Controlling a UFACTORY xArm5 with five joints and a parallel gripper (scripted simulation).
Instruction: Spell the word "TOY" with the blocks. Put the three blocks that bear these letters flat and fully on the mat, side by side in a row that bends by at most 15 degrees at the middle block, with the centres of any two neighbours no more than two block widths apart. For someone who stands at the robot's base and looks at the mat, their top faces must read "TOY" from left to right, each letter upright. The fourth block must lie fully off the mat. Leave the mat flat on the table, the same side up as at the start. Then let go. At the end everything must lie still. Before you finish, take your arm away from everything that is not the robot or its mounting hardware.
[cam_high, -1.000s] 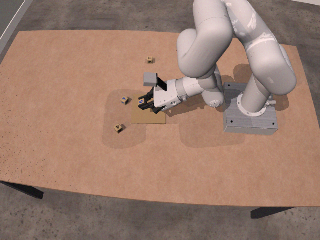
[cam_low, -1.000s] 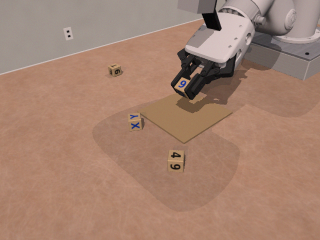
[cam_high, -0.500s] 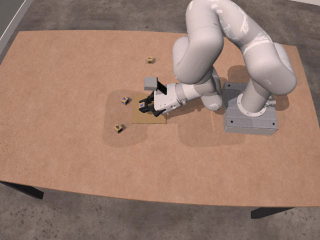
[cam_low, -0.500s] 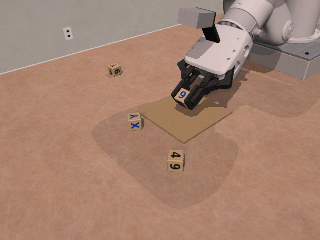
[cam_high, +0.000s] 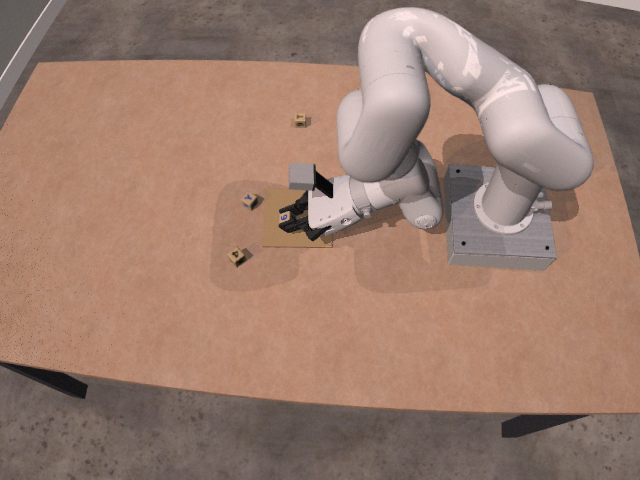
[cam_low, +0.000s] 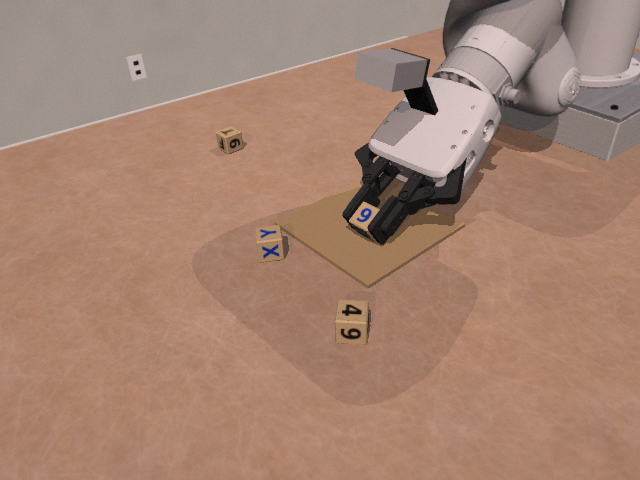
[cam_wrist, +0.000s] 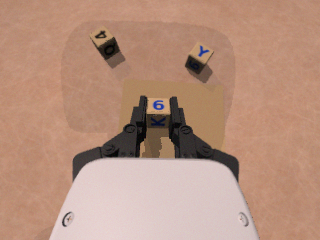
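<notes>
The O block is 1 cm below my hand and 1 cm ahead of it. Also, from my hand: tan mat (3 cm below, 2 cm to the right, 1 cm behind); then T block (28 cm to the right, 2 cm below, 2 cm behind).
</notes>
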